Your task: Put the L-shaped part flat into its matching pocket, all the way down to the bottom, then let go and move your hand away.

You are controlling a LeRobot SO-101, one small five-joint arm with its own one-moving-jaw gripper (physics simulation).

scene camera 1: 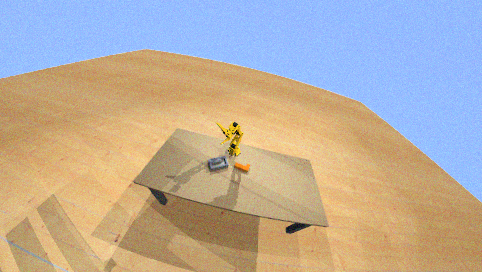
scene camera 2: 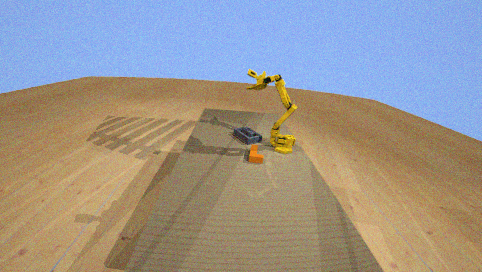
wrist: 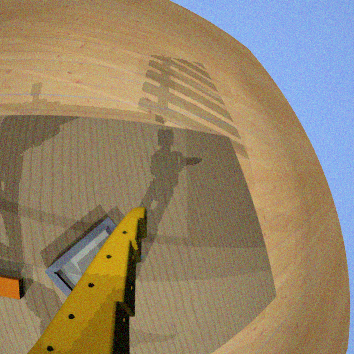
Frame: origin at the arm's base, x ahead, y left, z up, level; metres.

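Where they show: hand at its tool point: [scene camera 1: 220,143] [scene camera 2: 247,88] [wrist: 145,218]; arm's base at its link origin: [scene camera 1: 233,153] [scene camera 2: 278,148].
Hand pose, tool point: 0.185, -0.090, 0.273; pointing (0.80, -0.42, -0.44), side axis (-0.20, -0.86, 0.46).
Each offset is from my tool point to the top centre of the thing, as dx, dy, dz. "spot": to the spot under its first point. Level surfaces: height alone.
The orange L-shaped part @[-0.059, +0.182, -0.243] [scene camera 1: 242,167] [scene camera 2: 256,158] lies on the table beside the grey-blue pocket block, apart from it; one end of the part @[spot: -0.051, +0.137, -0.243] [wrist: 11,287] shows at the left edge of the wrist view. The pocket block @[-0.029, -0.008, -0.236] [scene camera 1: 212,169] [scene camera 2: 240,137] [wrist: 78,245] stands on the table with its opening up, and the gripper jaw partly hides it in the wrist view. My gripper [scene camera 1: 219,133] [scene camera 2: 248,80] is wide open and empty, high above the table. One notched jaw [wrist: 100,280] shows in the wrist view; the moving jaw is out of the picture.
The table @[dz -0.273] [scene camera 1: 280,190] [scene camera 2: 260,225] [wrist: 215,200] carries the part, the block and the arm's base [scene camera 2: 283,144]. The base is close to the block and the part. Shadows of the arm fall across the table top. Wooden floor surrounds the table.
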